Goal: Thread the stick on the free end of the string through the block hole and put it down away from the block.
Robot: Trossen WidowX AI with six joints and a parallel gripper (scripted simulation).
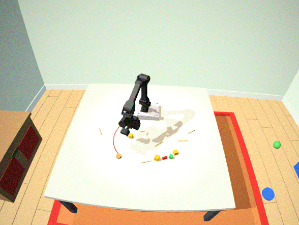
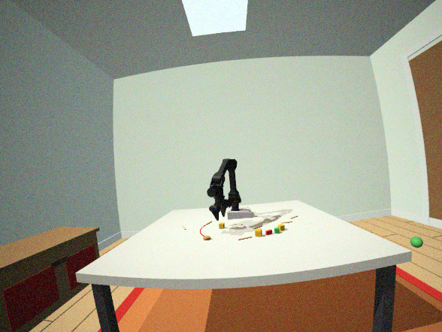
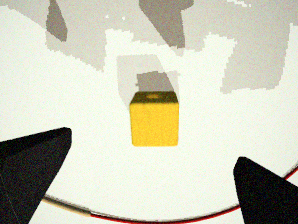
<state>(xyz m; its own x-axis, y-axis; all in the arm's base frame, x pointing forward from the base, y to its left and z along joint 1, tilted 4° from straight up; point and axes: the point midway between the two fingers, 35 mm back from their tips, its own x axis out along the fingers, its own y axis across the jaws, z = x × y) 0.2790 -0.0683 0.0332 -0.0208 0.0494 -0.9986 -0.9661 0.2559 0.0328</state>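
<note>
My gripper tip is now 4 cm above the yellow block. From my gripper tip the other things lie so: thin wooden stick: 11 cm behind, 11 cm to the right, 6 cm below; then red block: 16 cm ahead, 29 cm to the left, 5 cm below; then round wooden button: 20 cm ahead, 5 cm to the right, 5 cm below.
</note>
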